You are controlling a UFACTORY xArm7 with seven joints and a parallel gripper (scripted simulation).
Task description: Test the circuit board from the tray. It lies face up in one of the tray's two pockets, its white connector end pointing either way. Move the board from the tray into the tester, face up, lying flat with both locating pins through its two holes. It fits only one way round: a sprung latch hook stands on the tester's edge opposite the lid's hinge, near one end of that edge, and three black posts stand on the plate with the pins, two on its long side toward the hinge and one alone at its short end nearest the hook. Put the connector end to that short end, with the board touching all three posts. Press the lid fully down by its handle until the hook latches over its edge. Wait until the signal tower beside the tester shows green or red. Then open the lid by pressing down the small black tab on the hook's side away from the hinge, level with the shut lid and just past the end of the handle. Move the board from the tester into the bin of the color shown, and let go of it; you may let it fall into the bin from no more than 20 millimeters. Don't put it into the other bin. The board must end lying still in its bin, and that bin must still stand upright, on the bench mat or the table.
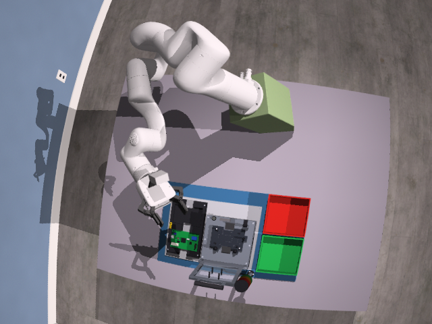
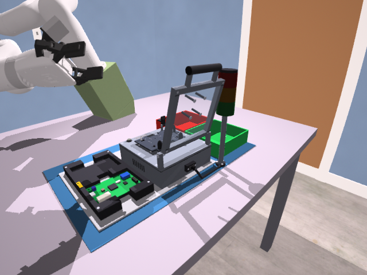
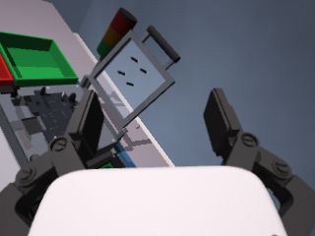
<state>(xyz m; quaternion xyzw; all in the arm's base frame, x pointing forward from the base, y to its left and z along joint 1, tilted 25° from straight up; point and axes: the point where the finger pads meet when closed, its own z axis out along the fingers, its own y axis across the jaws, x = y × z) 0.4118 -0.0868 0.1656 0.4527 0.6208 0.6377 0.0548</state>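
Right now the green circuit board is 10 cm ahead of my hand, 3 cm to the right of it and 26 cm below it. From my hand the other things lie so: clear lid (18 cm ahead, 15 cm to the left, 10 cm below); then red bin (6 cm behind, 34 cm to the left, 27 cm below); then plate (6 cm ahead, 15 cm to the left, 21 cm below).
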